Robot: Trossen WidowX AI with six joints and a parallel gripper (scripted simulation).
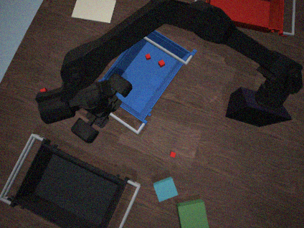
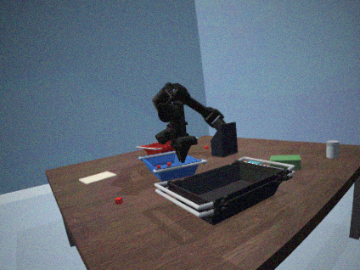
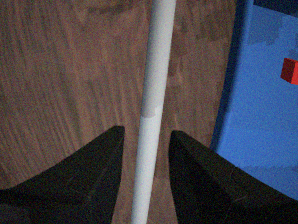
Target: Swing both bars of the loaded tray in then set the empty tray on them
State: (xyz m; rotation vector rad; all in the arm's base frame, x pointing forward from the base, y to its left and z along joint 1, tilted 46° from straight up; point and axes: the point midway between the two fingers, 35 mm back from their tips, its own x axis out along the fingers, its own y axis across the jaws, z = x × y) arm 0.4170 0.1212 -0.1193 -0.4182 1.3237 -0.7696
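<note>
Now: the red block 11 cm to the right of my gripper tip and 7 cm below it. Also, from my gripper tip: cyan block: 24 cm behind, 15 cm to the left, 6 cm below; then cream sheet: 23 cm ahead, 36 cm to the right, 8 cm below; then green block: 35 cm behind, 22 cm to the left, 6 cm below.
</note>
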